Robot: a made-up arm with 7 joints.
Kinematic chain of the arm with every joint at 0, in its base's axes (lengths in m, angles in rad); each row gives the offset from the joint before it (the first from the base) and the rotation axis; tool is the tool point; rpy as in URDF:
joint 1: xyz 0 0 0.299 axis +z
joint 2: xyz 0 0 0 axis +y
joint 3: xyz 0 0 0.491 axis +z
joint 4: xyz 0.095 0 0 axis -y
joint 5: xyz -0.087 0 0.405 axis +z
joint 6: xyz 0 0 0 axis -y
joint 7: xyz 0.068 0 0 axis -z
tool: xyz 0 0 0 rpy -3.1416 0 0
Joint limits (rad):
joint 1: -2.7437..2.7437
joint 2: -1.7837..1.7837
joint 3: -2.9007..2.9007
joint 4: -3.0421..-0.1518
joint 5: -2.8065..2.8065
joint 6: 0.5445..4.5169
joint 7: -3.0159..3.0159
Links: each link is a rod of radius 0.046 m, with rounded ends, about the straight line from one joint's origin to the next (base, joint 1, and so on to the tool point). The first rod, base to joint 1, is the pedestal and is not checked.
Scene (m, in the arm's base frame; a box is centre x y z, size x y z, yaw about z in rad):
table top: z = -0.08
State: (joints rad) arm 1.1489 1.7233 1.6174 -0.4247 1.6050 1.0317 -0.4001
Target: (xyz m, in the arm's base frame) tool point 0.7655 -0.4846 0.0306
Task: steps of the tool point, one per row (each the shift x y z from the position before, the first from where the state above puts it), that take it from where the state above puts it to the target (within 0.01 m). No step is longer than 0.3 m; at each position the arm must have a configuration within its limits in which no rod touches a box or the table.
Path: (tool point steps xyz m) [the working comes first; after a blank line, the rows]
Joints at the target: -0.8456 1.7837 1.0492 -0.5440 1.3964 0.5445 -0.4001
Straight joint move there: clear.

1: 0.2447 -0.0935 -0.0202
2: 0.2089 -0.1562 -0.0217
3: 0.1575 -0.2067 -0.0229
4: 0.0940 -0.2408 -0.0243
5: 0.0236 -0.2561 -0.0254
6: -0.0484 -0.2511 -0.0265
7: -0.1160 -0.2260 -0.0271

